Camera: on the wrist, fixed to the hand. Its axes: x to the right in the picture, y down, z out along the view.
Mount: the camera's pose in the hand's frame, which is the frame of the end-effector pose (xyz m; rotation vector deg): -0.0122 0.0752 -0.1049 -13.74 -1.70 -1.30
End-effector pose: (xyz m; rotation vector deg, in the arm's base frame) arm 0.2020 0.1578 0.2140 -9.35 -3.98 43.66
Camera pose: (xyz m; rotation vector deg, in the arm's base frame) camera 0.1547 0.1901 0.0977 -21.68 -10.93 41.95
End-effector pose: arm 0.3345 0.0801 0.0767 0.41 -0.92 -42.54
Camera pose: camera 0.3781 0.1438 -0.0274 -13.33 2.57 -43.74
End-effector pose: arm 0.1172 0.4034 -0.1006 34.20 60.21 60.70
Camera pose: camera -0.0099 0.4150 -0.0776 23.19 50.81 64.96
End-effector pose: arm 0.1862 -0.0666 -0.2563 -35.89 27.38 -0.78
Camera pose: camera 0.1200 -0.0623 -0.3677 -49.62 25.61 1.83
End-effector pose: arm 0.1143 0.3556 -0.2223 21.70 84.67 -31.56
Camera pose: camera 0.0698 0.4774 -0.2245 9.47 86.02 -22.33
